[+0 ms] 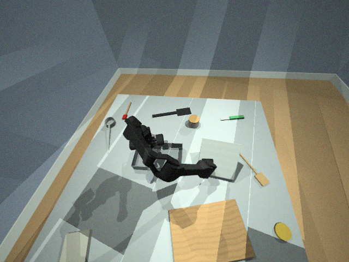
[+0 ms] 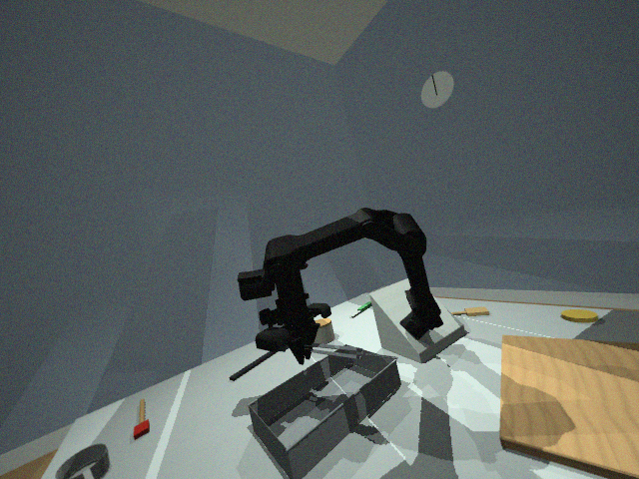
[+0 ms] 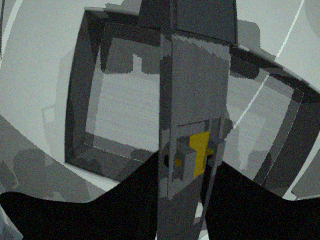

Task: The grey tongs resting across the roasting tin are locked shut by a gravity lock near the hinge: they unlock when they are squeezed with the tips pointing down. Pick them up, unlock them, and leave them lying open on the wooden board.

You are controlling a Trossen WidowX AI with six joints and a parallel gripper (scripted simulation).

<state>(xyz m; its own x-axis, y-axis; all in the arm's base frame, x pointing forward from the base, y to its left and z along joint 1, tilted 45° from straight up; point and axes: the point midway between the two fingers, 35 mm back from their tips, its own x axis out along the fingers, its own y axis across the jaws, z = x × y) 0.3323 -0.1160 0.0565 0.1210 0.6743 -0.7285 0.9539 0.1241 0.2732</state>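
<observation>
The yellow lock piece is 10 mm ahead of my gripper tip, 20 mm to the right of it and 40 mm above it. From my gripper tip the other things lie so: black spatula: 90 mm behind, 410 mm to the right, 120 mm below; then cork-topped cylinder: 250 mm behind, 300 mm to the right, 90 mm below; then roasting tin: 40 mm behind, 90 mm below.
</observation>
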